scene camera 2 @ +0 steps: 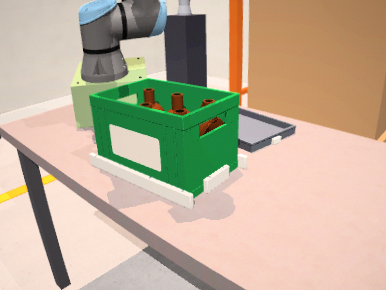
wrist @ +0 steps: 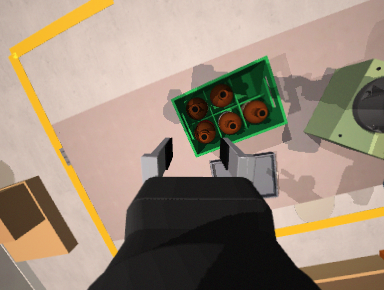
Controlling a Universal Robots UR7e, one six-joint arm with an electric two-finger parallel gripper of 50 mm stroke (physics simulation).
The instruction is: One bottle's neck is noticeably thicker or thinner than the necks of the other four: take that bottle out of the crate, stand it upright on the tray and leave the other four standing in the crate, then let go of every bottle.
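Frame: origin at the arm's base, x right, y ahead, z up, level; metres.
Where they show: gripper, fingertip midpoint: [wrist: 196, 147]; arm's base at its link origin: [scene camera 2: 104, 74].
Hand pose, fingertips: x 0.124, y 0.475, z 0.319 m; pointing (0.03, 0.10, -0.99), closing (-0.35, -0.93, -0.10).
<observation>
Each offset is from my fingertips to the top centre of the thing.
A green crate {dx +0.003, dy -0.070, dz -0.291 m} [scene camera 2: 172, 145] [wrist: 241, 139] stands on the table and holds brown bottles in its compartments. In the wrist view the bottles {dx +0.051, dy -0.071, dz -0.303 m} [wrist: 222, 94] {dx +0.040, dy +0.017, dz -0.303 m} [wrist: 196, 108] {dx -0.046, dy +0.019, dz -0.303 m} [wrist: 204, 135] {dx -0.043, dy -0.071, dz -0.303 m} [wrist: 230, 125] {dx -0.035, dy -0.157, dz -0.303 m} [wrist: 258, 112] stand upright, and one compartment at the upper right is empty. Which neck differs in thickness I cannot tell at this size. The grey tray [scene camera 2: 265, 127] [wrist: 266, 175] lies beside the crate and is bare where it shows; a finger covers part of it in the wrist view. My gripper [wrist: 196, 147] is open and empty, high above the table, and does not show in scene camera 2.
White strips [scene camera 2: 142, 181] [scene camera 2: 216, 178] run along the foot of the crate. The green robot base [wrist: 345, 105] [scene camera 2: 83, 102] stands past one short end of the crate. A dark pillar [scene camera 2: 186, 50] and an orange post [scene camera 2: 235, 50] stand behind the table. A brown box [wrist: 37, 215] is at the lower left.
</observation>
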